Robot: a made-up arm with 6 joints.
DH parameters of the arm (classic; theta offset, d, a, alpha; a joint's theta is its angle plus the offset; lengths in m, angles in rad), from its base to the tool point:
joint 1: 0 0.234 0 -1.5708
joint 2: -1.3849 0 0.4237 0
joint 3: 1.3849 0 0.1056 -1.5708
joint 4: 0 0.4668 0 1.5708
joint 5: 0 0 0.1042 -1.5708
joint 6: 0 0.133 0 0
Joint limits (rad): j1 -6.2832..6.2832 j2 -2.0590..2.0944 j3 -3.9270..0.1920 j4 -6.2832..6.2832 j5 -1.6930..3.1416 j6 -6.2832..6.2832
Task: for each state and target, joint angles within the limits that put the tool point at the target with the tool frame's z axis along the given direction. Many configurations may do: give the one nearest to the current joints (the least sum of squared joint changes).
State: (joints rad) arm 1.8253 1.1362 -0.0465 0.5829 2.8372 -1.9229
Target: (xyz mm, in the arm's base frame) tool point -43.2 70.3 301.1 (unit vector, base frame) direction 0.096 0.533 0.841
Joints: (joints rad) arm 1.3907 0.3839 0.1899 0.5556 3.1397 -1.9229
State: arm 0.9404 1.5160 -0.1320 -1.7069 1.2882 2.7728
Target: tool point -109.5 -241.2 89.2 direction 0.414 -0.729 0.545
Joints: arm 0.8972 1.9407 -0.1341 -1.0397 1.1260 2.7728
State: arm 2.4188 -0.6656 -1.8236 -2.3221 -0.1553 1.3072
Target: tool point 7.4 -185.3 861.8 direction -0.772 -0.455 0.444
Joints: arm 2.7398 -1.2012 -1.1438 -1.6469 -0.8077 1.3072
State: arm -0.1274 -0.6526 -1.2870 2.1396 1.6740 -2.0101
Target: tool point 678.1 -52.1 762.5 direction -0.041 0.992 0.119
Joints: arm -0.3132 0.1586 -1.7358 1.7003 1.9219 -2.0101
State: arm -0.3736 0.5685 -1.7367 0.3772 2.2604 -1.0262
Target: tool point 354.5 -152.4 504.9 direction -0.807 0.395 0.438
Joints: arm -0.4548 0.0142 -1.1295 0.1812 3.1397 -1.0262
